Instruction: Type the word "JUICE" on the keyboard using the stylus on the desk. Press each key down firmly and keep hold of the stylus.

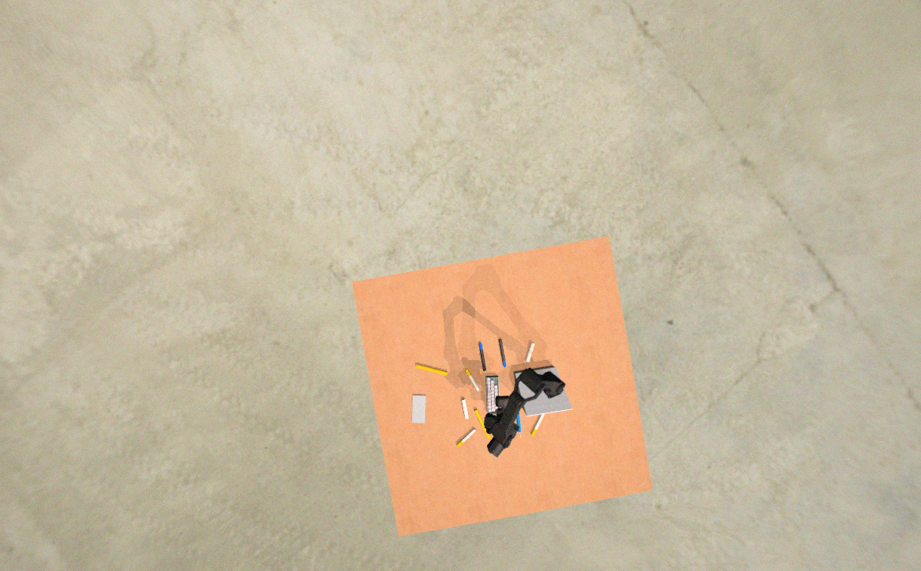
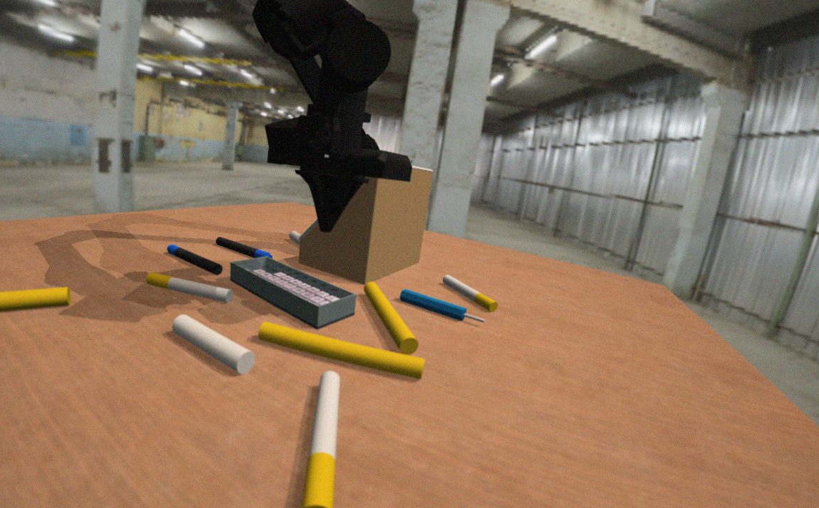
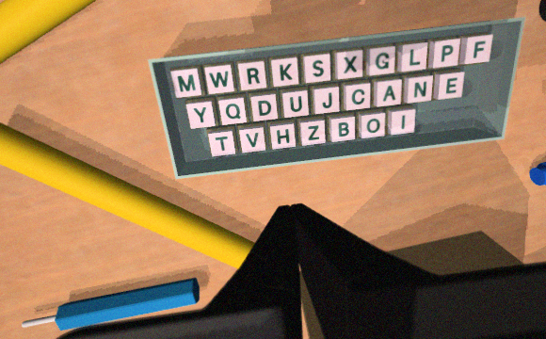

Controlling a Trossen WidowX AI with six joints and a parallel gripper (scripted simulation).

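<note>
Now: the blue stylus 6 cm behind my gripper tip, 16 cm to the left of it and 8 cm below it. Round my gripper tip: yellow cylinder (9 cm to the left, 8 cm below).
</note>
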